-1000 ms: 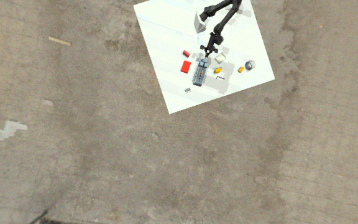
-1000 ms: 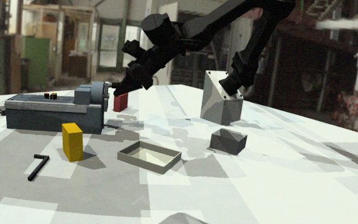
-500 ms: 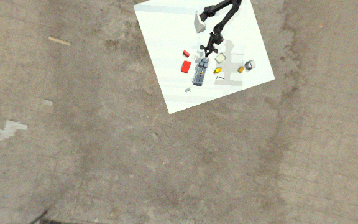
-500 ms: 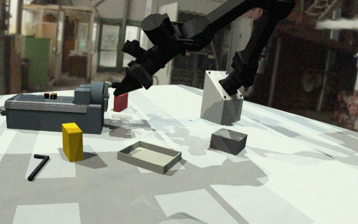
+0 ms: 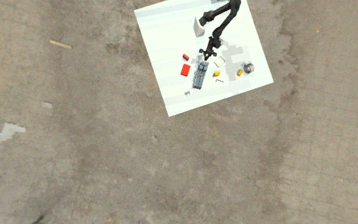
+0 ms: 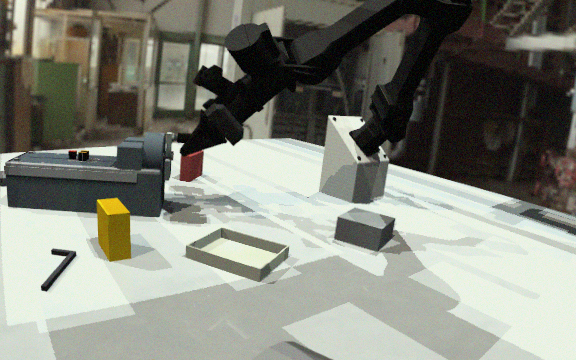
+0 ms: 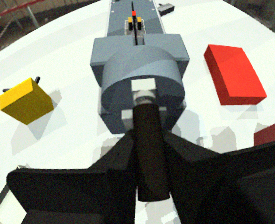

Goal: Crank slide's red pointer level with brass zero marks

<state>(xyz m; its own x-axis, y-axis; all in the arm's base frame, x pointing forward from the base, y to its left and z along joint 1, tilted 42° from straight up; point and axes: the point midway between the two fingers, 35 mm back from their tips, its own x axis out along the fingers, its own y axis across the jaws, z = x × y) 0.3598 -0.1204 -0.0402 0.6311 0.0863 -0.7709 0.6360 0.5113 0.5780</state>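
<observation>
The dark crank handle is 1 cm behind my gripper tip, 1 cm to the left of it and 2 cm above it. Round my gripper tip: red pointer 14 cm ahead, 12 cm to the right, 1 cm below; then shallow grey tray 5 cm ahead, 19 cm to the left, 9 cm below; then yellow block 17 cm ahead, 8 cm to the left, 7 cm below.
</observation>
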